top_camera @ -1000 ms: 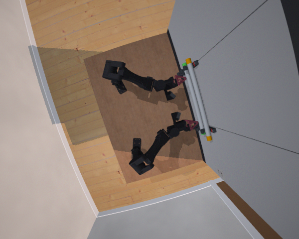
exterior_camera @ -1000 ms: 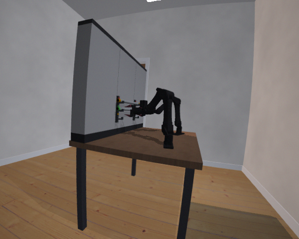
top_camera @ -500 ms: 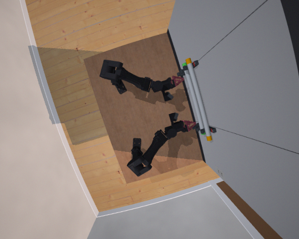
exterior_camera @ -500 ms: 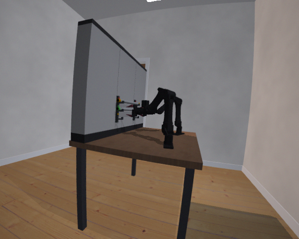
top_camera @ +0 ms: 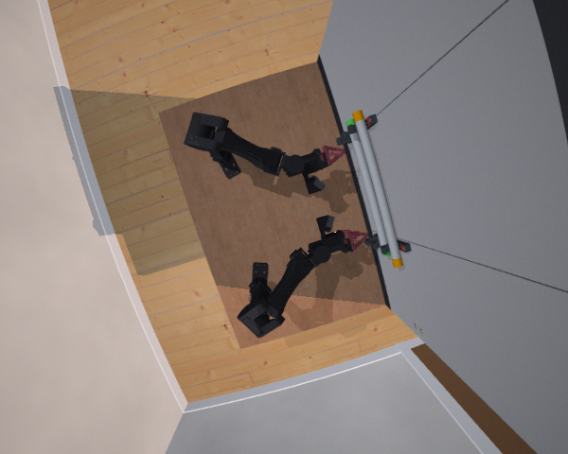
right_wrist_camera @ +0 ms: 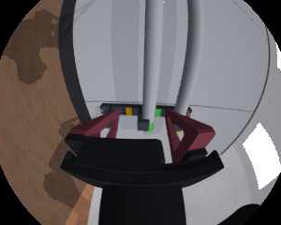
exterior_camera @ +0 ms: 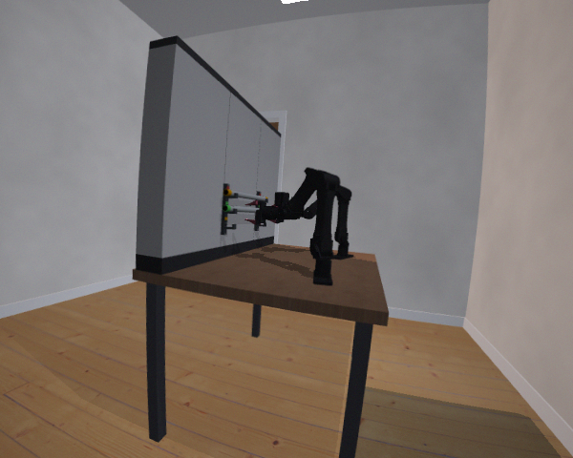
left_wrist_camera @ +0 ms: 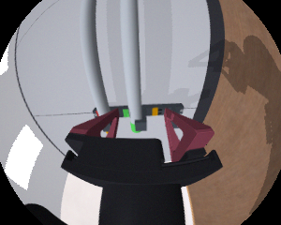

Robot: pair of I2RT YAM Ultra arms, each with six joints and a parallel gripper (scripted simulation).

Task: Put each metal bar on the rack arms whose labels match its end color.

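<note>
Right now my right hand is 60 mm short of the metal bar, 140 mm to the right of it and 90 mm below it. Round my right hand: green-ended bar 60 mm ahead, 150 mm to the left, 10 mm above; then grey wall panel 160 mm ahead, 170 mm to the left, 190 mm above.
Now: the metal bar 70 mm ahead of my left hand, 160 mm to the right of it and 90 mm above it. The rest, counted from my left hand: green-ended bar: 70 mm ahead, 150 mm to the right, 10 mm above; grey wall panel: 170 mm ahead, 130 mm to the right, 190 mm above.
</note>
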